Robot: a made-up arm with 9 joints.
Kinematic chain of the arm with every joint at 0, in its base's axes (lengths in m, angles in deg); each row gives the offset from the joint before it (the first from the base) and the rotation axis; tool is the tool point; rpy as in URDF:
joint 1: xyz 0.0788 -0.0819 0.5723 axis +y
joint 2: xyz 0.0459 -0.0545 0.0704 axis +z
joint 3: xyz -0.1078 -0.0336 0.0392 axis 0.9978 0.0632 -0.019
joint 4: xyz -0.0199 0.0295 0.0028 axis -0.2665 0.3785 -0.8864
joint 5: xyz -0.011 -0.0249 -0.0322 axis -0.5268 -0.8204 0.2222
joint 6: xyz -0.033 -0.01 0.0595 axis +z
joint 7: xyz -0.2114 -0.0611 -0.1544 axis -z
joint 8: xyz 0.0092 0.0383 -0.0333 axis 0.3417 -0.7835 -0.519
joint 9: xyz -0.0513 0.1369 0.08 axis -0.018 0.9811 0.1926
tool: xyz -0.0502 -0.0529 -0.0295 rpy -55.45 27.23 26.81
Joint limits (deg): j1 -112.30..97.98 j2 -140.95..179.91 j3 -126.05..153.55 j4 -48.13..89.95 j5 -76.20..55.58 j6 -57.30..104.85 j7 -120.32..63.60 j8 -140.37..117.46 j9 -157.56..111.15
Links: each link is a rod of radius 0.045 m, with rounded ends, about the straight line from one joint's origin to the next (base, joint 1, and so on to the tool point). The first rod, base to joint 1, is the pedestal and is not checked.
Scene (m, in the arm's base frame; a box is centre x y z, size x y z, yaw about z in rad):
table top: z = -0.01
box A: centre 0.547 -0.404 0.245 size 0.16 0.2 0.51 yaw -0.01
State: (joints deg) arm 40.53 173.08 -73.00 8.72 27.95 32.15 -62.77 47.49 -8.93
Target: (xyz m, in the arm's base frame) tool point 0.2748 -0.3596 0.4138
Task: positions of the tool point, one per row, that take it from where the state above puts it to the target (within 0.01 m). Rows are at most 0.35 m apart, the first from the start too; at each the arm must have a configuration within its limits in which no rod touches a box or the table.
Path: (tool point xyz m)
1: 0.6120 -0.0127 0.7600
2: 0.3810 -0.0190 0.9032
3: 0.1335 0.0105 0.8807
4: 0.2234 -0.1388 0.8879
5: 0.3315 -0.3194 0.7484
6: 0.2955 -0.4233 0.4657
7: 0.3019 -0.4126 0.4306
8: 0.2905 -0.3891 0.4100
9: 0.2748 -0.3596 0.4138

